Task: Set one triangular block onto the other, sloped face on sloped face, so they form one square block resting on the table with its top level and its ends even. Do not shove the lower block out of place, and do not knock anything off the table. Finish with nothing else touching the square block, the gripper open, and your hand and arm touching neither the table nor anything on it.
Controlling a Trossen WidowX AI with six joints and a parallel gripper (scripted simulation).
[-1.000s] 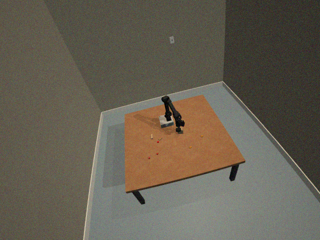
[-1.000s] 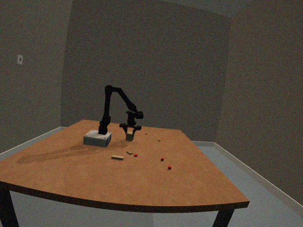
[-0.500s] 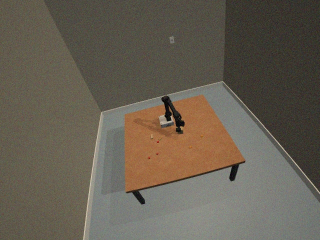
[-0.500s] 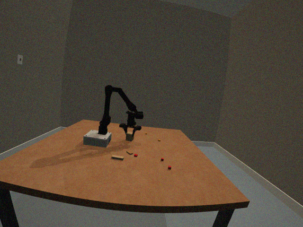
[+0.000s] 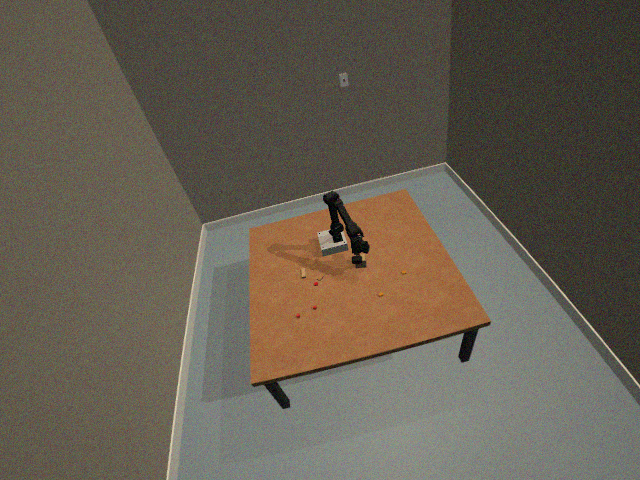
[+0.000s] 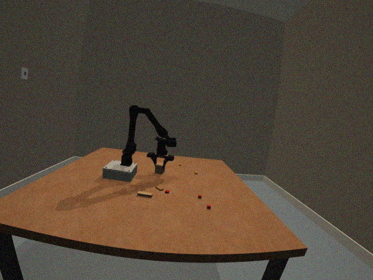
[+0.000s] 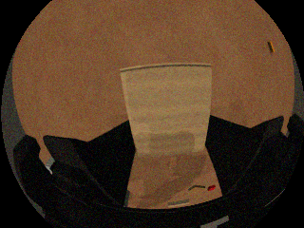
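Right now the triangular block is 10 mm above my gripper tip. Round my gripper tip: flat tan bar 30 mm behind, 360 mm to the right, 30 mm below; dark stick 30 mm ahead, 260 mm to the right, 40 mm below; red cube 80 mm ahead, 290 mm to the right, 30 mm below.
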